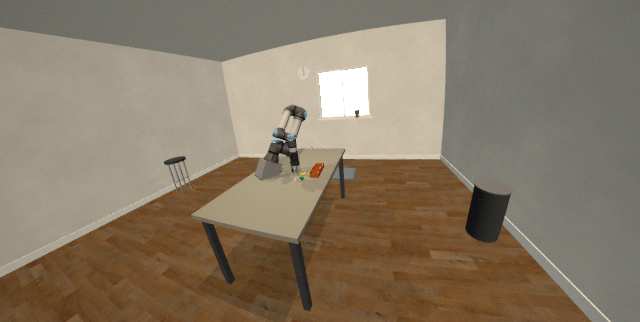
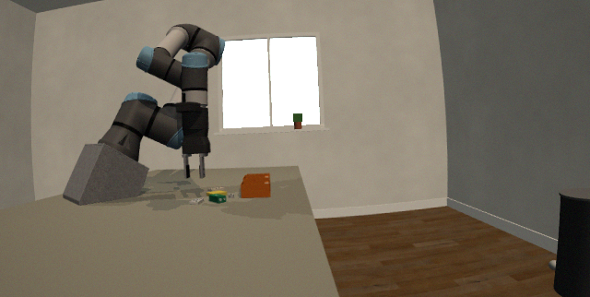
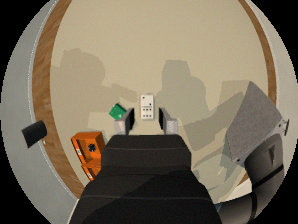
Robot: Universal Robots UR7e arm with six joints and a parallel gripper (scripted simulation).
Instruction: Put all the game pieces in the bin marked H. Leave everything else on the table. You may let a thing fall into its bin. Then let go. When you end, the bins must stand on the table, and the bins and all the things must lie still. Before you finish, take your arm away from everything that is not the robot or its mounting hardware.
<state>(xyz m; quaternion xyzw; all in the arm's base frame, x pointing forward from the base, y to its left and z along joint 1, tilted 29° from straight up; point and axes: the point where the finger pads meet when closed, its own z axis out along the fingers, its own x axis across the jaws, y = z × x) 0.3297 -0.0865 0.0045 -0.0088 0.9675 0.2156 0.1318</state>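
My hand is 8 cm above the white domino. From my hand the other things lie so: yellow flat piece: 11 cm to the left, 8 cm below, 2 cm ahead; grey thing: 8 cm to the left, 8 cm below, 7 cm ahead; green block: 8 cm below, 6 cm ahead, 1 cm to the left.
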